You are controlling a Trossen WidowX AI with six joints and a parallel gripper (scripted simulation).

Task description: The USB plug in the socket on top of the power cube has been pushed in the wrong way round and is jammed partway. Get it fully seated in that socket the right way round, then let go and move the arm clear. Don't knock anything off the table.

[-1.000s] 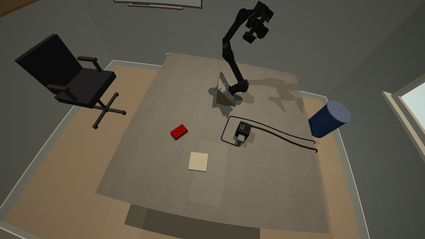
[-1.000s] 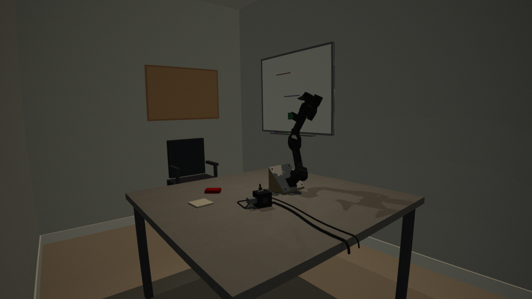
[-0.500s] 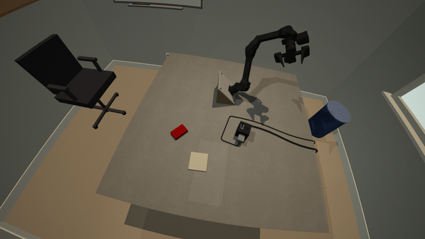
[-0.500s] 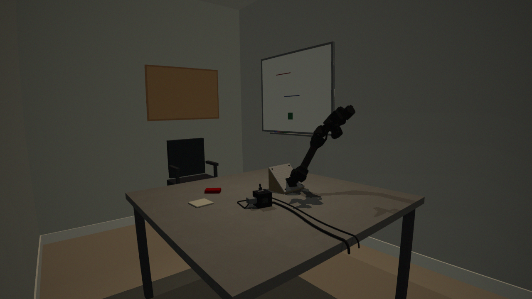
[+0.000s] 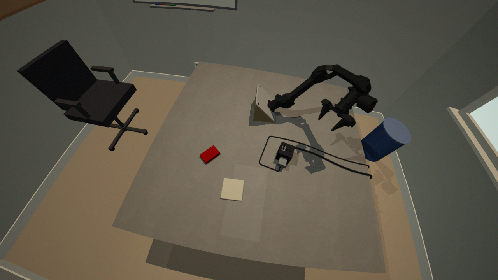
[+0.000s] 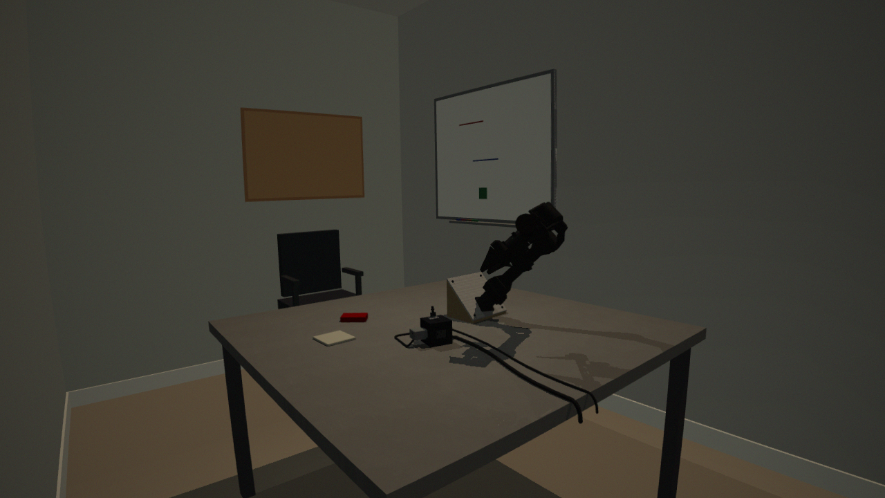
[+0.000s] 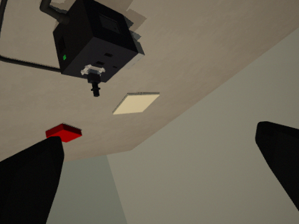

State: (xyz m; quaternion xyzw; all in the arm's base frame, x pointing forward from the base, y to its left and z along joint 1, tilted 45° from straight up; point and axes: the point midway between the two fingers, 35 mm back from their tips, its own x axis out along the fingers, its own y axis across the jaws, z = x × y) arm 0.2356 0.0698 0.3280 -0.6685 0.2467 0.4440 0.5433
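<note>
The dark USB plug lies 160 mm to the right of my gripper tip, 140 mm below it and 80 mm ahead of it. From my gripper tip the other things lie so: silver socket 170 mm below, 160 mm to the right, 80 mm ahead; then red block 540 mm to the right, 230 mm below, 180 mm ahead.
</note>
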